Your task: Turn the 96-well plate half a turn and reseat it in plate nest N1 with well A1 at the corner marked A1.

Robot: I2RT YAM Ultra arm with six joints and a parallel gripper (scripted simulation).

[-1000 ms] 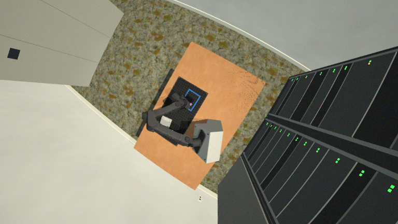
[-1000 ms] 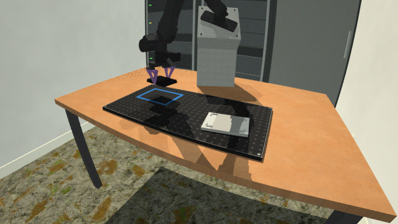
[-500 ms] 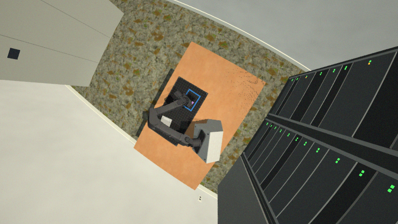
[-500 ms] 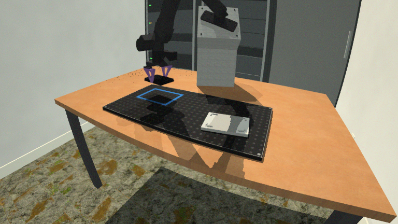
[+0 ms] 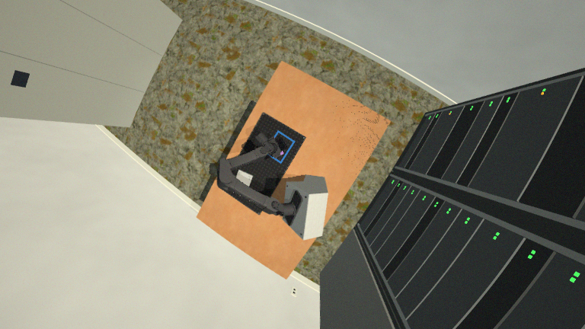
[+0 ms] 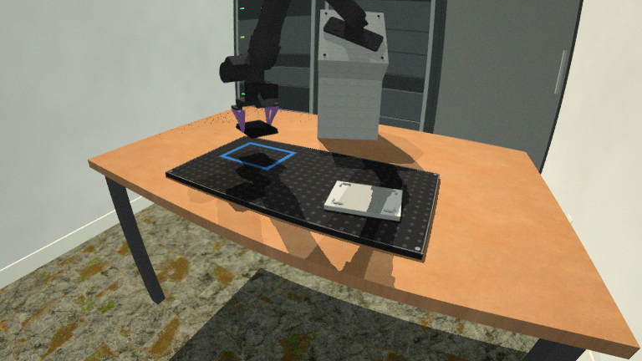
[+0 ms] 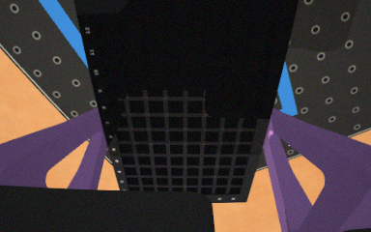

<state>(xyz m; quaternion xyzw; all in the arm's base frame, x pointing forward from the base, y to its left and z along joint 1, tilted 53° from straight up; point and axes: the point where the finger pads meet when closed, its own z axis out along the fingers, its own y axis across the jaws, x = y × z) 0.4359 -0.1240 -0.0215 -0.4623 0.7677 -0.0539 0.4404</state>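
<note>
My hand is right at the black 96-well plate. Round my hand: plate nest N1: 40 cm to the left, 8 cm below, 2 cm ahead; A1 mark: 49 cm to the left, 8 cm below, 4 cm ahead.
</note>
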